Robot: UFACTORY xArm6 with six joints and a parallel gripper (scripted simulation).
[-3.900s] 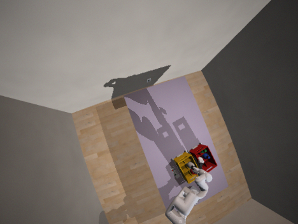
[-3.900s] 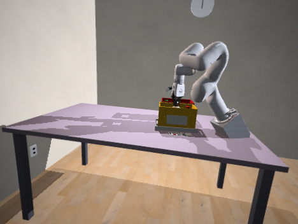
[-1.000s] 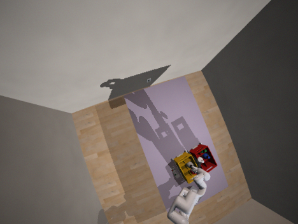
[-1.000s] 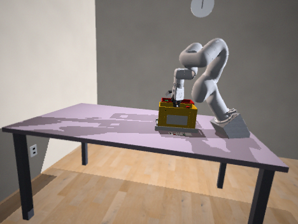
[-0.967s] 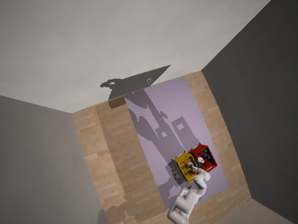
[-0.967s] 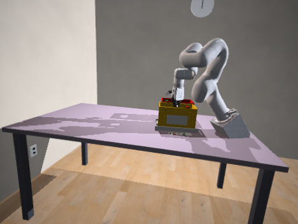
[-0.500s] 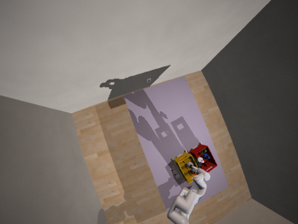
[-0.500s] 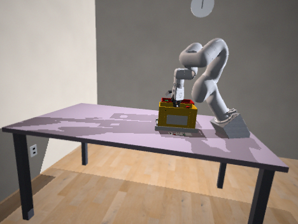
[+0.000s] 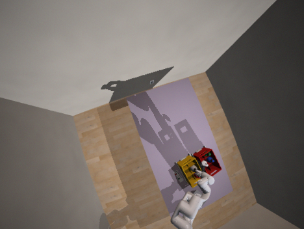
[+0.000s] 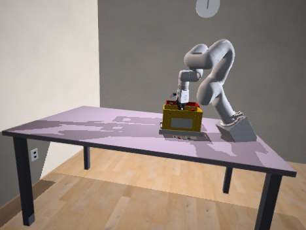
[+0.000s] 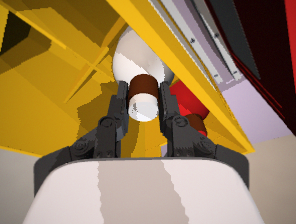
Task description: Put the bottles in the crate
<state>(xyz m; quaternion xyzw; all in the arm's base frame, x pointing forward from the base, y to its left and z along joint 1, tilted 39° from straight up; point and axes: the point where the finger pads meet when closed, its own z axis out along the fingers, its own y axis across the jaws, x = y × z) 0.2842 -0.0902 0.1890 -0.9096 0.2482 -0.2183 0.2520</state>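
The white bottle lies 7 cm below my hand. Round my hand: red crate: 5 cm ahead, 18 cm to the right, 8 cm below; then blue-label bottle: 7 cm ahead, 22 cm to the right, 7 cm below; then yellow crate: 2 cm behind, 4 cm to the left, 8 cm below.
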